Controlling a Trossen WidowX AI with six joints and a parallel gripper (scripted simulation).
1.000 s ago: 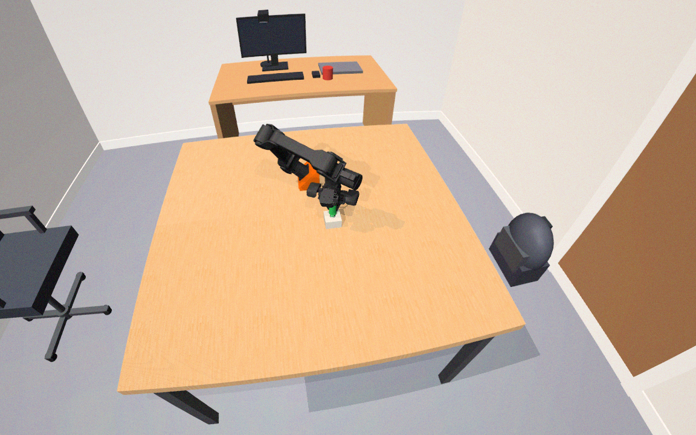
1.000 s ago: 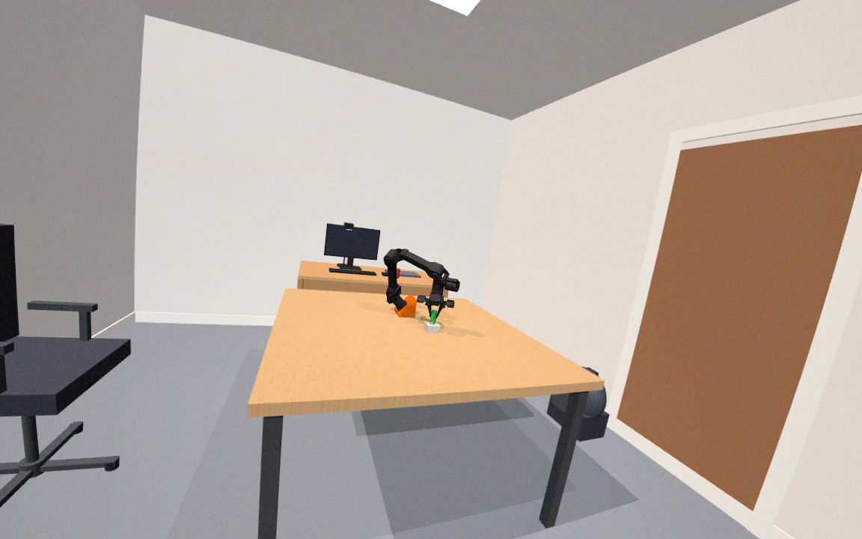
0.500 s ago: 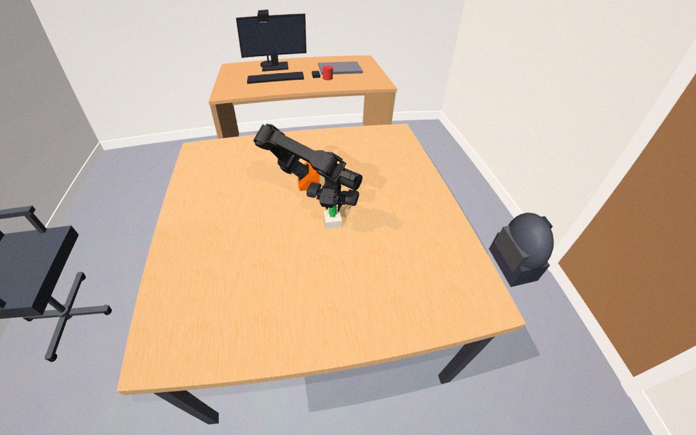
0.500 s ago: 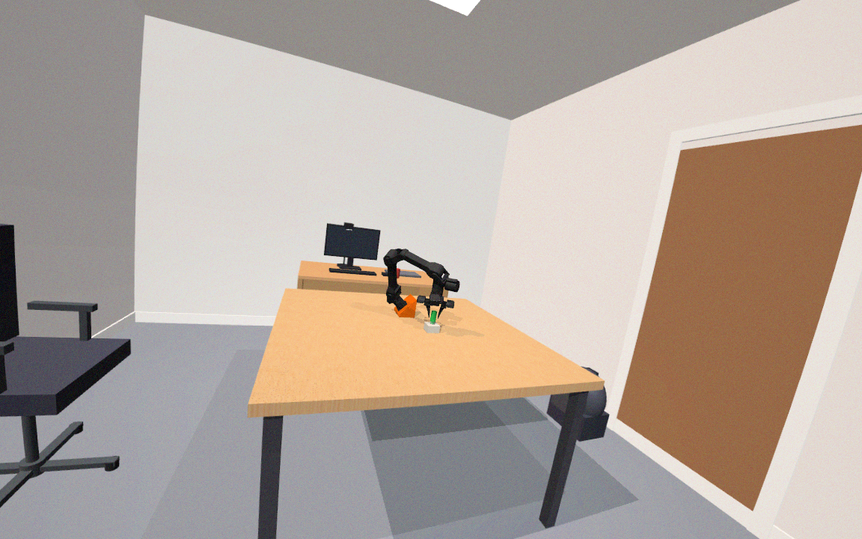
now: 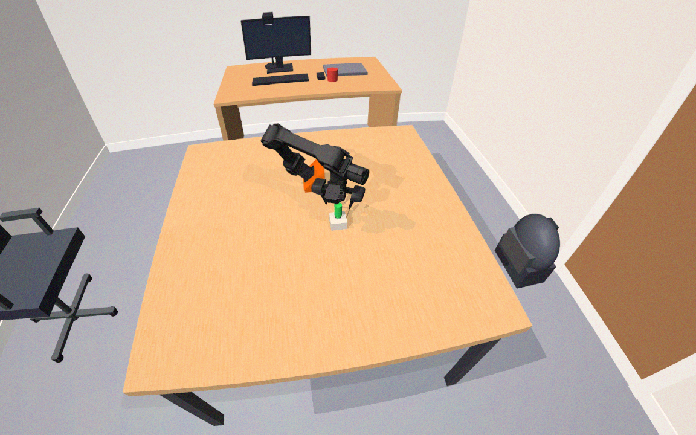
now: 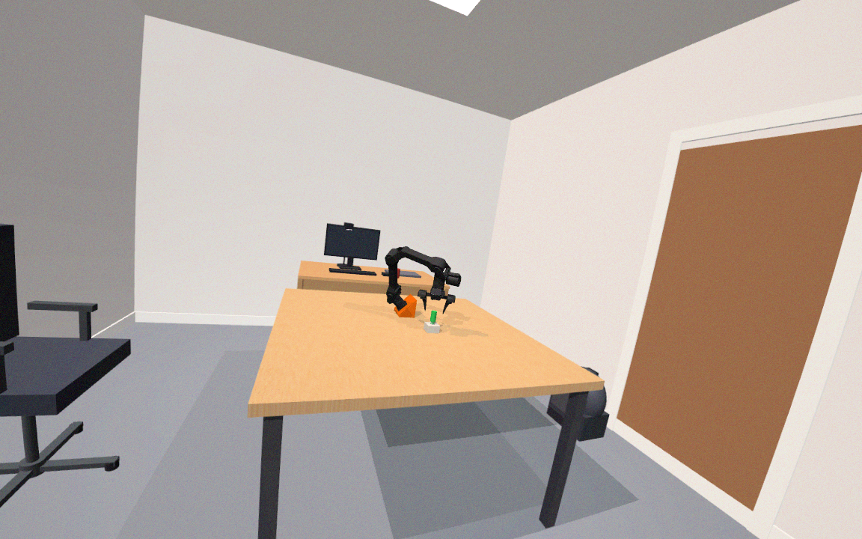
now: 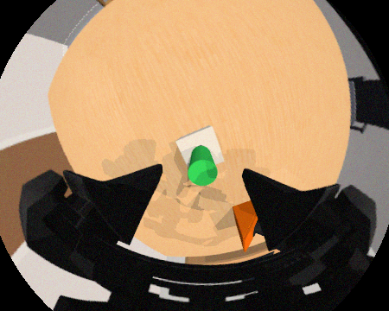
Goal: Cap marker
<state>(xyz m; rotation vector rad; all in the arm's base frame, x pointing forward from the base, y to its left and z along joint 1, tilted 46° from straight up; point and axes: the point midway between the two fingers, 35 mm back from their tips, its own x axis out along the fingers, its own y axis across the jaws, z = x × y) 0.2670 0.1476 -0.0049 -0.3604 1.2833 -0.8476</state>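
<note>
Now: gripper tip 20 mm above the green cap. From my gripper tip the other things lie so: marker: 30 mm below.
</note>
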